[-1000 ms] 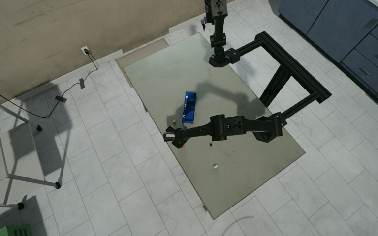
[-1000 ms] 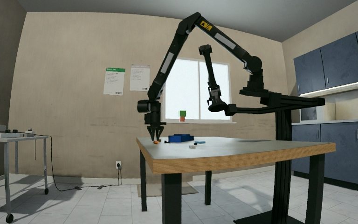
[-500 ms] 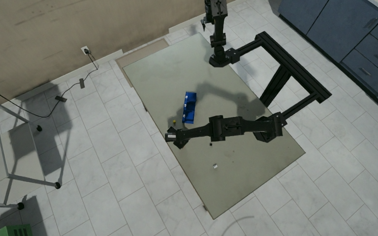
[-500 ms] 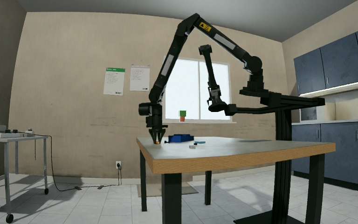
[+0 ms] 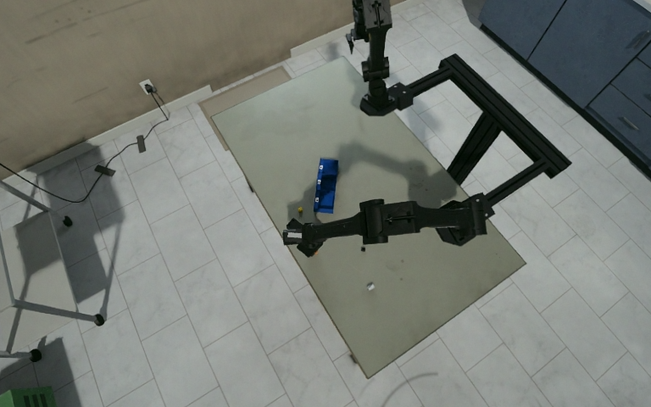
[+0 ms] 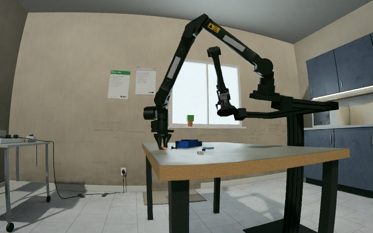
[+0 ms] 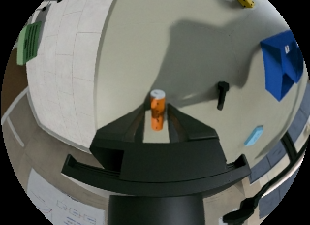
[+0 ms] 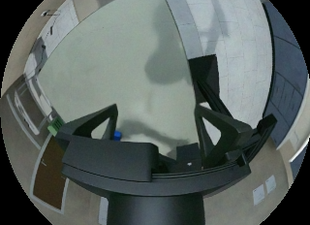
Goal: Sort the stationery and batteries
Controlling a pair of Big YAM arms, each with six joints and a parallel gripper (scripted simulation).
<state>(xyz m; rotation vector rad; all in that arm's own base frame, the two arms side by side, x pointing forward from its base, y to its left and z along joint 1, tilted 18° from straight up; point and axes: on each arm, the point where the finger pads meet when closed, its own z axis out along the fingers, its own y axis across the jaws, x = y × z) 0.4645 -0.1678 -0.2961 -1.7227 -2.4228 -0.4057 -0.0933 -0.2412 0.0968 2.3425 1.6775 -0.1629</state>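
Right now my left hand is right at the orange battery. From my left hand the other things lie so: black pen-like piece 6 cm to the right, 6 cm behind; light blue pad 25 cm behind, 3 cm to the right, 1 cm below; yellow piece 19 cm to the right, 2 cm behind.
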